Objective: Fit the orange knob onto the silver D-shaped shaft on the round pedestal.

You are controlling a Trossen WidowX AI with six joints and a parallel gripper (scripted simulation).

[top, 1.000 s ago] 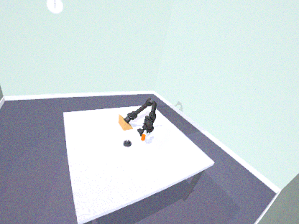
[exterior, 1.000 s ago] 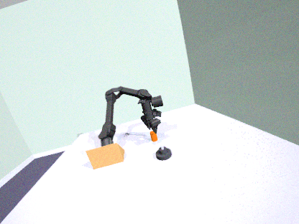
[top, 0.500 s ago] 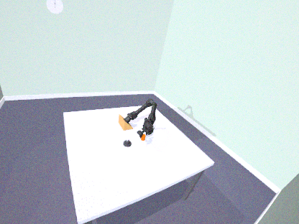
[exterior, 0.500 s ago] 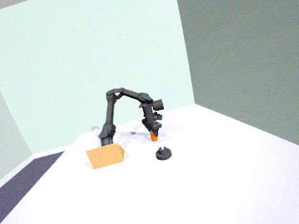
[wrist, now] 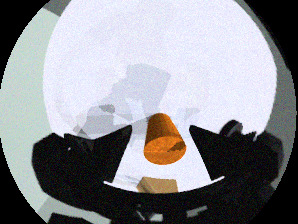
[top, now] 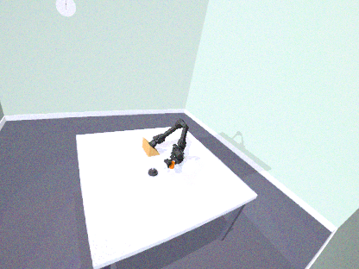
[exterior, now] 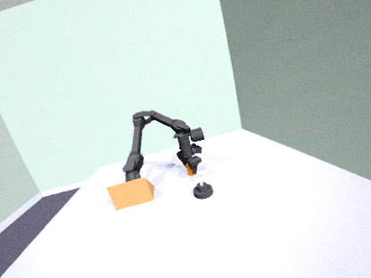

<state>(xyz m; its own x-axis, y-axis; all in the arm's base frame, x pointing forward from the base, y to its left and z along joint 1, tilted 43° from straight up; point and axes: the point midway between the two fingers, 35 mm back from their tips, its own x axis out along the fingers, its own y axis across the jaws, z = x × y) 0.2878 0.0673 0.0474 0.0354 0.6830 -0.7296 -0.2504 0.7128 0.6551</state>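
Now: the round dark pedestal 1 cm ahead of my gripper tip, 19 cm to the right of it and 2 cm above it. Round my gripper tip: orange knob 3 cm above.
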